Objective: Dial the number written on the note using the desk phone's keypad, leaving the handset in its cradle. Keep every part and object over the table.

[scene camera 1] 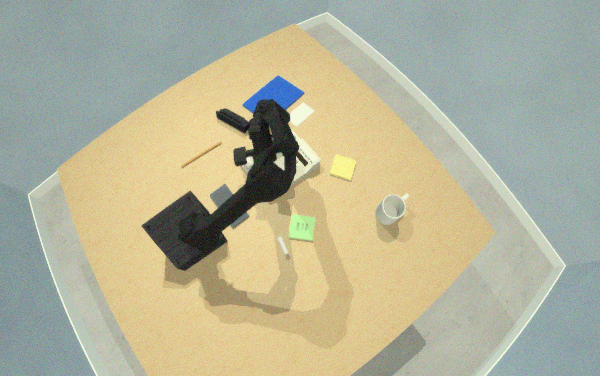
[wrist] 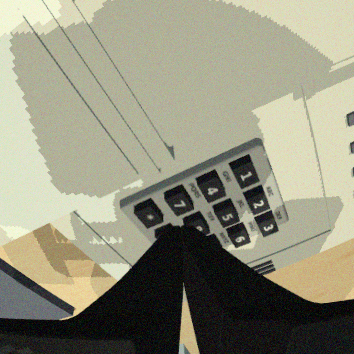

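Seen in the pictures: gripper, fingertip midpoint: (wrist: pixel 180 236); arm's base, link origin: (scene camera 1: pixel 192 225).
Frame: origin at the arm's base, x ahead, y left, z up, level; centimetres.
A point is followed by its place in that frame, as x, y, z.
Observation:
The white desk phone (scene camera 1: pixel 312 166) @[42.0, -3.7, -9.5] (wrist: pixel 175 75) lies under the arm, which hides much of it in the scene view. In the wrist view its keypad (wrist: pixel 267 155) @[33.5, 4.3, -11.1] shows black keys, with 1 to 7 and the star readable. My gripper (wrist: pixel 180 236) @[29.4, 4.1, -9.2] is shut and empty, its tips over the lower keypad, overlapping the 8 key (wrist: pixel 196 220) @[29.9, 3.4, -10.3] and the key below the star. The keys for 9 and # are hidden. Contact with a key cannot be told. The handset cannot be made out clearly. A green note (scene camera 1: pixel 302 227) @[27.3, -17.3, -12.4] bears small dark marks, too small to read.
A yellow pad (scene camera 1: pixel 343 167) @[51.2, -9.5, -12.4] and white mug (scene camera 1: pixel 391 210) @[54.4, -31.5, -12.5] stand right of the phone. A blue folder (scene camera 1: pixel 272 93) @[50.7, 31.3, -12.6], white card (scene camera 1: pixel 302 114) @[53.9, 16.4, -13.2], black stapler (scene camera 1: pixel 233 120) @[31.2, 28.2, -9.7] and pencil (scene camera 1: pixel 201 154) @[14.7, 25.5, -12.8] lie around its far side. A grey flat object (scene camera 1: pixel 222 195) @[12.7, 7.4, -12.6] and white stick (scene camera 1: pixel 283 247) @[18.5, -18.9, -11.3] lie nearer the base.

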